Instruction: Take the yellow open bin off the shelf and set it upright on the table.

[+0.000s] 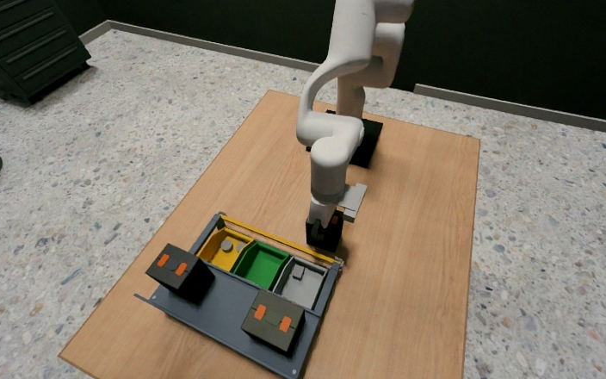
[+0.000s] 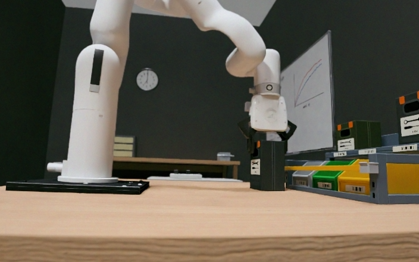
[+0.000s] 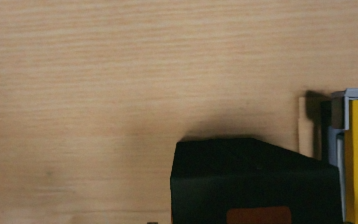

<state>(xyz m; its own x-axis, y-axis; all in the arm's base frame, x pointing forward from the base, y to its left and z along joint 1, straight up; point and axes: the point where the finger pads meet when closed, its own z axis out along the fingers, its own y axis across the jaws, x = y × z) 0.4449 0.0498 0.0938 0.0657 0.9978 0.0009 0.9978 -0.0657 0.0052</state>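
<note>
My hand is 40 mm above the dark box. The rest, counted from my hand: thin yellow strip (120 mm to the right, 70 mm ahead, 50 mm below); green bin (180 mm ahead, 120 mm to the right, 60 mm below); grey bin (180 mm ahead, 60 mm below, 10 mm to the right).
</note>
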